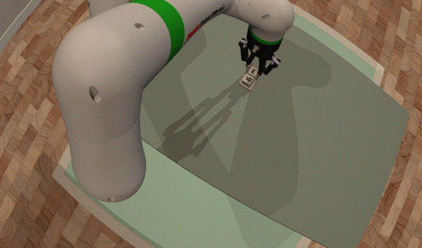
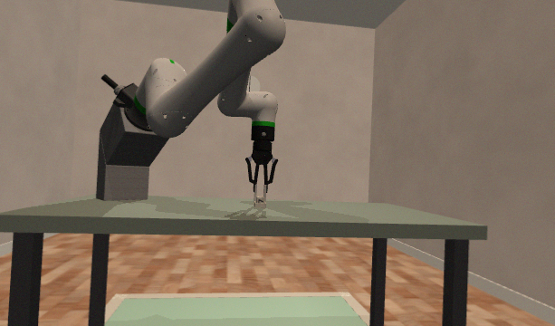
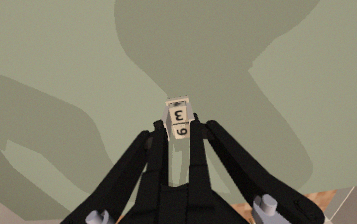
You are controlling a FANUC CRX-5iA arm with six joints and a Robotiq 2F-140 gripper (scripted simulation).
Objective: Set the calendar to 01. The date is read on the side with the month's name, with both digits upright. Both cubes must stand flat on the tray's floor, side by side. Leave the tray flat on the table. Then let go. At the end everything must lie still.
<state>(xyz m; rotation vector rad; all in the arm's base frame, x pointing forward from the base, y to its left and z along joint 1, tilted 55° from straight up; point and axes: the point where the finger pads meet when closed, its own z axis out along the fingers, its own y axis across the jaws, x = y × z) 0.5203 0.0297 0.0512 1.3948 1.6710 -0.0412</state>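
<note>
My hand is 40 mm above the calendar tray and 20 mm to the left of it.
</note>
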